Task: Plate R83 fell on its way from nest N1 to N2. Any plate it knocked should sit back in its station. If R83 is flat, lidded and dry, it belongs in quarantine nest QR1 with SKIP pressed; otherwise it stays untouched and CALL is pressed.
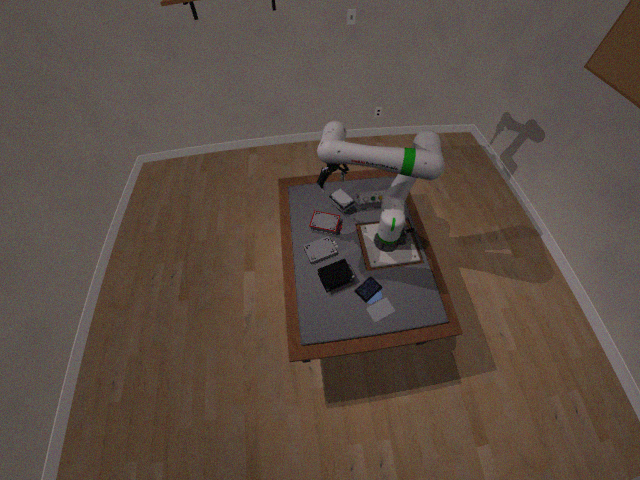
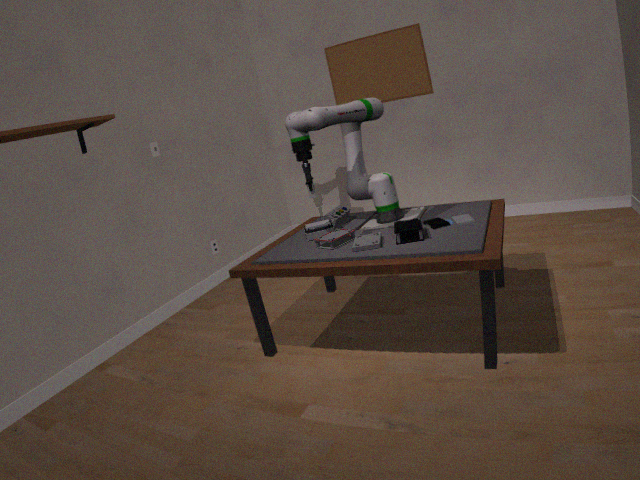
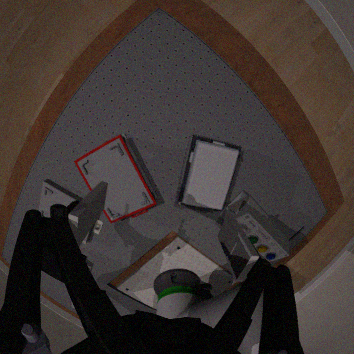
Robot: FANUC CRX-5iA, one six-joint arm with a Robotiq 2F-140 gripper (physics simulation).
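Seen in the pictures: gripper, between the fingertips: (image 1: 332, 186) (image 2: 312, 195) (image 3: 165, 211); arm's base, origin of its link: (image 1: 386, 241) (image 2: 390, 219) (image 3: 176, 284).
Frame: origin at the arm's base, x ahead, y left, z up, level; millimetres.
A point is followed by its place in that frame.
Observation:
My gripper (image 1: 332, 176) @(x 249, y -308, z 229 mm) (image 2: 310, 189) @(x 249, y -308, z 229 mm) (image 3: 165, 211) @(x 249, y -308, z 229 mm) is open and empty, high above the table's far end. A white plate (image 1: 341, 197) @(x 176, y -342, z 70 mm) (image 2: 317, 225) @(x 210, y -332, z 69 mm) (image 3: 212, 172) @(x 176, y -354, z 69 mm) rests on a dark-rimmed station; I cannot tell whether it is fully seated. The red-edged nest (image 1: 325, 221) @(x 319, y -210, z 40 mm) (image 2: 334, 238) @(x 389, y -197, z 42 mm) (image 3: 116, 177) @(x 321, y -229, z 40 mm) holds no plate. The grey nest (image 1: 321, 249) @(x 392, y -39, z 23 mm) (image 2: 367, 240) @(x 413, y -41, z 22 mm) lies beside it, then the black block (image 1: 336, 275) @(x 362, y 153, z 57 mm) (image 2: 408, 230) @(x 441, y 149, z 54 mm). The fallen dark plate (image 1: 368, 289) @(x 213, y 259, z 8 mm) (image 2: 437, 222) @(x 228, y 261, z 14 mm) lies off any nest, with a blue spill (image 1: 375, 297) @(x 190, y 310, z 0 mm) and a loose pale lid (image 1: 381, 309) @(x 185, y 382, z 8 mm) (image 2: 462, 218) @(x 190, y 380, z 8 mm) beside it. Labels are unreadable.
A button box (image 1: 370, 198) @(x -5, y -284, z 68 mm) (image 2: 339, 212) @(x -20, y -277, z 68 mm) (image 3: 258, 243) @(x -47, y -284, z 63 mm) with green, yellow and blue buttons stands near the white plate's station. The arm's base stands on a wood-edged white board (image 1: 368, 253) (image 3: 145, 257). The wooden table edge (image 1: 285, 258) @(x 604, y -57, z -12 mm) (image 2: 372, 266) @(x 634, y 16, z -17 mm) surrounds the grey top.

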